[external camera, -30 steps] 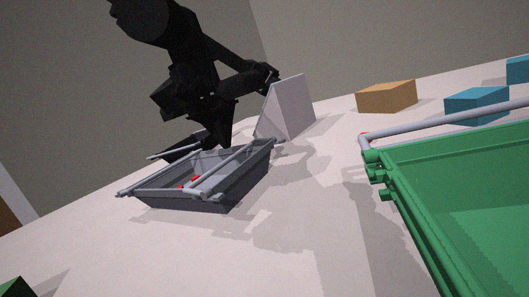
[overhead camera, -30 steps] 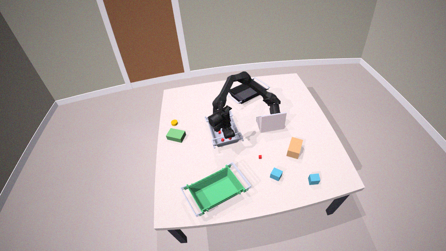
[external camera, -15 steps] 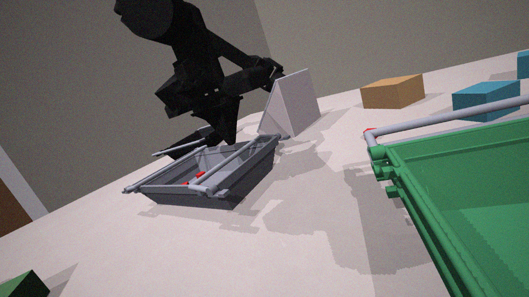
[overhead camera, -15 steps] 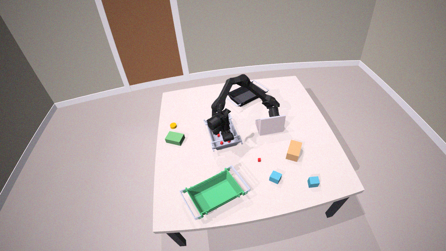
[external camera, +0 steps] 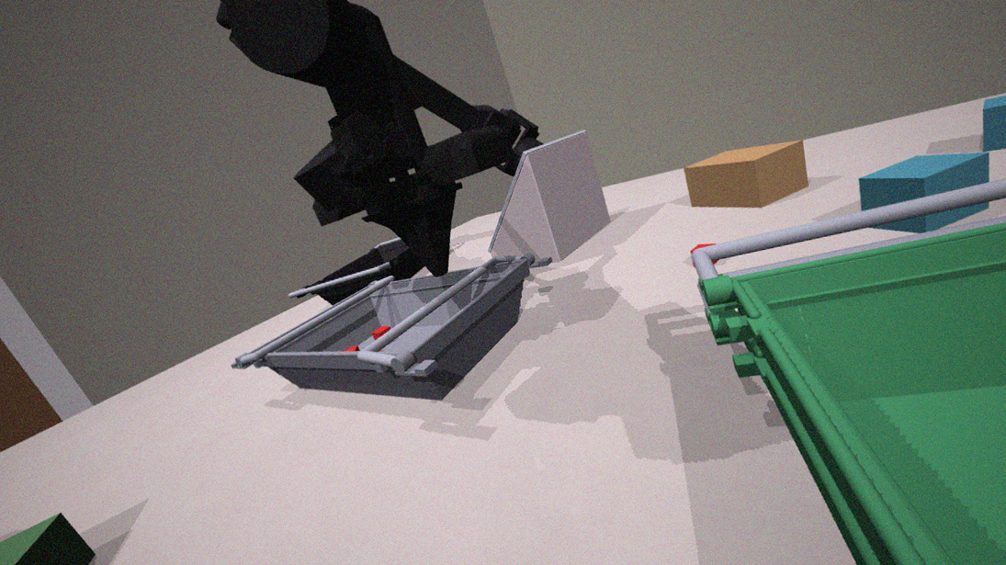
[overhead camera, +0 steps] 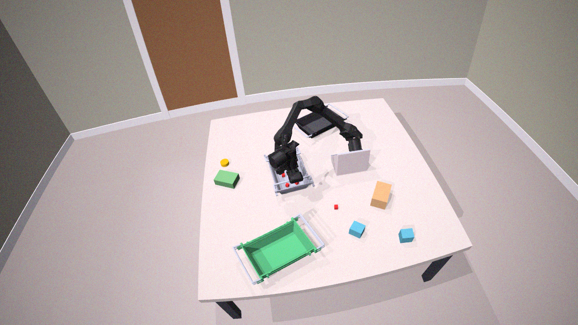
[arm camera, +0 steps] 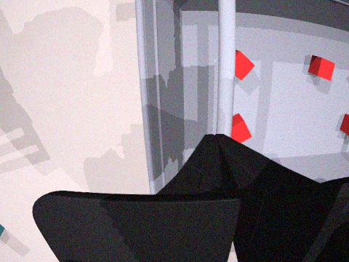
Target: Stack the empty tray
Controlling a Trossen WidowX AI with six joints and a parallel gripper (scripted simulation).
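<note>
The black tray lies 190 mm behind my gripper tip, 510 mm to the right of it and 40 mm below it. The rest, counted from my gripper tip: orange block: 440 mm behind, 110 mm to the left, 50 mm below; then red block: 200 mm behind, 140 mm to the left, 80 mm below; then green block: 360 mm ahead, 90 mm to the right, 60 mm below.
</note>
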